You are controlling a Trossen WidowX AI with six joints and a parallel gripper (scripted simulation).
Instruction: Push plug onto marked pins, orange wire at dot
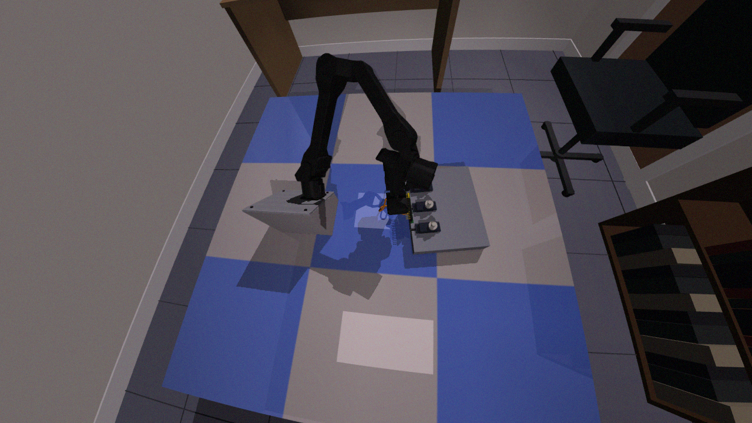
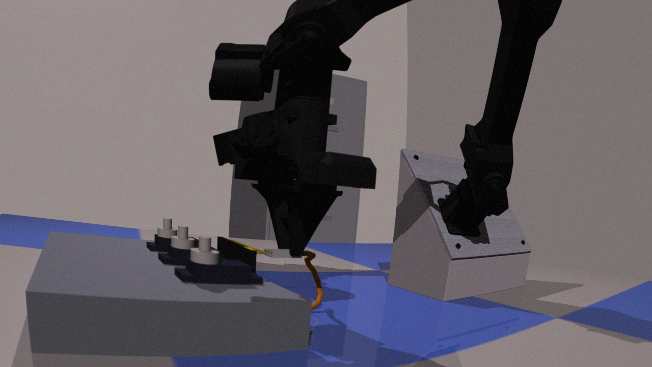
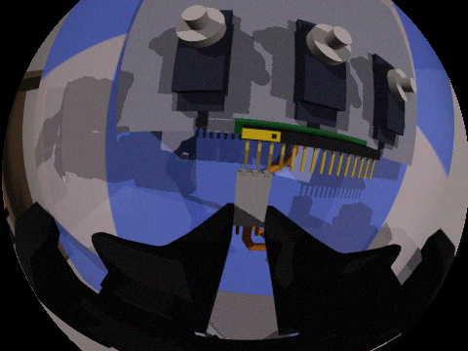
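The yellow band is 5 cm ahead of my gripper tip and 1 cm to the left of it. Also, from my gripper tip: grey printed holder 21 cm ahead, 1 cm to the left, 4 cm below.
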